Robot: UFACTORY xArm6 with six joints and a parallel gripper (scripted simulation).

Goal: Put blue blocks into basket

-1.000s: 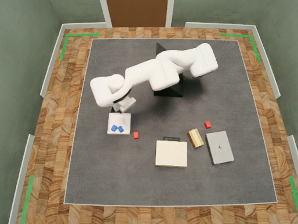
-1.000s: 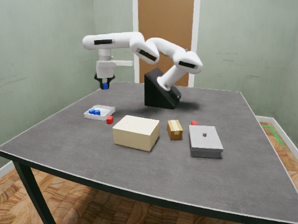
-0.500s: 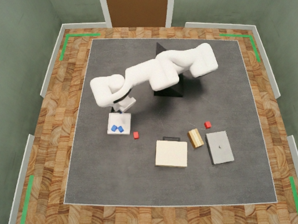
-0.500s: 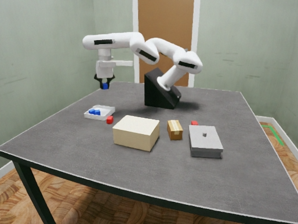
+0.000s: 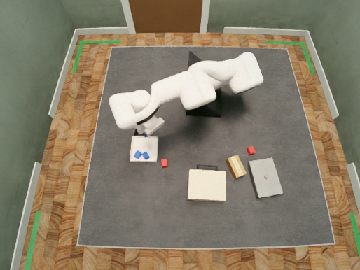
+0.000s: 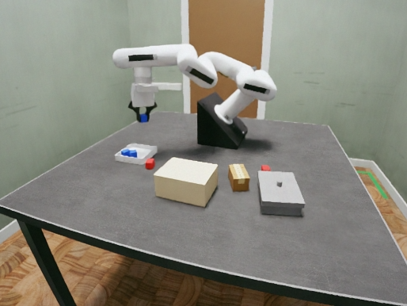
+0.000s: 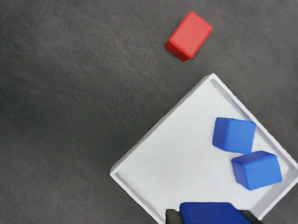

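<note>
The white basket is 3 cm ahead of my hand, 3 cm to the right of it and 17 cm below it. The rest, counted from my hand: flat lid: 21 cm ahead, 61 cm to the left, 14 cm below; then light wooden cabinet: 24 cm ahead, 30 cm to the left, 14 cm below; then brown cardboard box: 15 cm ahead, 46 cm to the left, 15 cm below.
</note>
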